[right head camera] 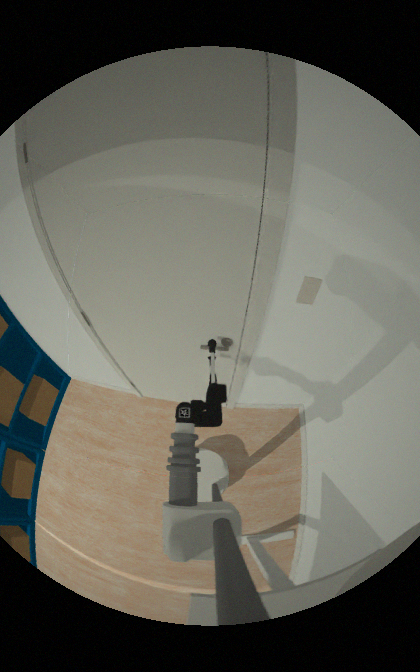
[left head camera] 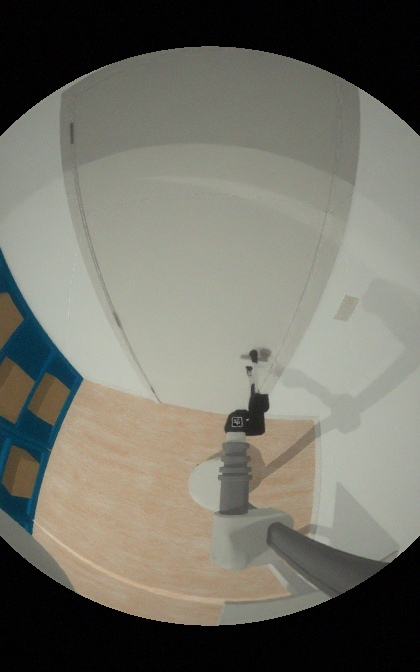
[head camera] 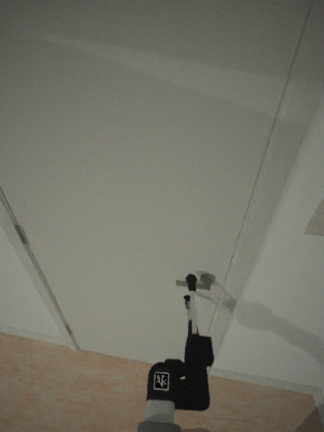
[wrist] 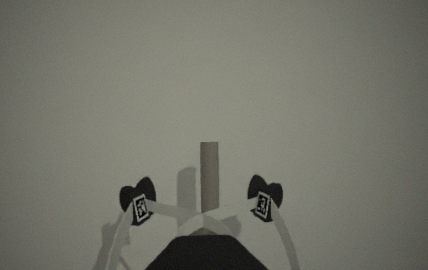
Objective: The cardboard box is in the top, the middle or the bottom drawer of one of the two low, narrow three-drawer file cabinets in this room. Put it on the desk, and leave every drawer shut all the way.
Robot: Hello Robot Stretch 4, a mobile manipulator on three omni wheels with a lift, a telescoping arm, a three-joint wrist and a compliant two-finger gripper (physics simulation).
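Places are measured from the robot's base along level axes (x back, y right, z up), in metres.
Where they show: gripper, fingertip midpoint: [head camera: 189,285] [wrist: 201,191].
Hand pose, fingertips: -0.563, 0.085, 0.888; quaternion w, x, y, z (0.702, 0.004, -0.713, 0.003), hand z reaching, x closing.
Each offset is from my fingertips to the top centre of the thing, as dx, dy, dz. "spot": to the spot under its first point. Level surfaces: height alone.
My gripper [head camera: 189,289] [left head camera: 251,363] [right head camera: 212,351] [wrist: 201,191] is open, with its two dark fingertips well apart. It is up close to a grey-beige door [head camera: 140,175] [left head camera: 200,275] [right head camera: 165,275] [wrist: 300,100]. The door's lever handle {spot: +0.006, -0.030, +0.015} [head camera: 181,283] [left head camera: 264,355] [right head camera: 227,342] [wrist: 209,175] shows between the fingers in the wrist view, its bar pointing up in that picture. Whether a finger touches the handle I cannot tell. The door looks shut. The file cabinets, their drawers and the desk do not show in these views, and I cannot pick out the task's cardboard box.
A blue rack [left head camera: 75,382] [right head camera: 64,382] with several brown boxes stands at the left. A small beige wall plate {spot: -0.016, +0.320, +0.298} [head camera: 316,220] [left head camera: 346,308] [right head camera: 309,290] is right of the door. White walls flank the door, above a wood-look floor {dz -0.916} [head camera: 75,380] [left head camera: 125,475] [right head camera: 110,475].
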